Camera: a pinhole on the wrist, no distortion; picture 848 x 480 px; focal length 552.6 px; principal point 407.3 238.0 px. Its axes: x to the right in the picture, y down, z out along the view. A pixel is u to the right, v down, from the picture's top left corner.
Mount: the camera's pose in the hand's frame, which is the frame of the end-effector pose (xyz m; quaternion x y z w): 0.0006 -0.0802 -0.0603 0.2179 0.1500 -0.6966 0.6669
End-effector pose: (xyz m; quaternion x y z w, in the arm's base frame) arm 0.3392 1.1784 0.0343 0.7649 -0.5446 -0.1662 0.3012
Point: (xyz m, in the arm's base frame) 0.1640 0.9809 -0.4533
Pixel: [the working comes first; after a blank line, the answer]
In the camera's frame: -0.2467 0.1377 0.5282

149 382
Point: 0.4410 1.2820 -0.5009
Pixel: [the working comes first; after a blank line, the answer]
In the camera's frame: 0.1219 -0.0457 0.5182

537 189
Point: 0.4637 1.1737 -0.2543
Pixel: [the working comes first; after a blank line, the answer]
In the camera's frame: 0.0627 0.0560 0.2749

533 351
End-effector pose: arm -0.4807 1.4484 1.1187 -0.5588 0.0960 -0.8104 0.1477
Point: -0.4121 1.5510 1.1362
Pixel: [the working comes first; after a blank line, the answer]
In the camera's frame: -0.0547 -0.0318 0.1240

163 96
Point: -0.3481 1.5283 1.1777
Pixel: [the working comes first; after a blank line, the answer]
In the camera's frame: -0.1068 -0.0039 0.1773

75 226
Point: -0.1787 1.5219 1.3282
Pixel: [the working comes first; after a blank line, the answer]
In the camera's frame: -0.1975 0.0923 0.3614

105 379
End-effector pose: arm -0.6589 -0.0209 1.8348 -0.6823 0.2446 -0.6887 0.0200
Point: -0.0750 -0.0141 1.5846
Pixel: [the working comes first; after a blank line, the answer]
In the camera's frame: -0.2990 -0.2221 0.5730

119 24
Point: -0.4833 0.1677 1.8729
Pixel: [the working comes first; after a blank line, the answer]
In the camera's frame: 0.0492 -0.0214 0.2247

528 185
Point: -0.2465 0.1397 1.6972
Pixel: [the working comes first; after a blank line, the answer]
In the camera's frame: -0.0842 -0.1711 0.4427

302 24
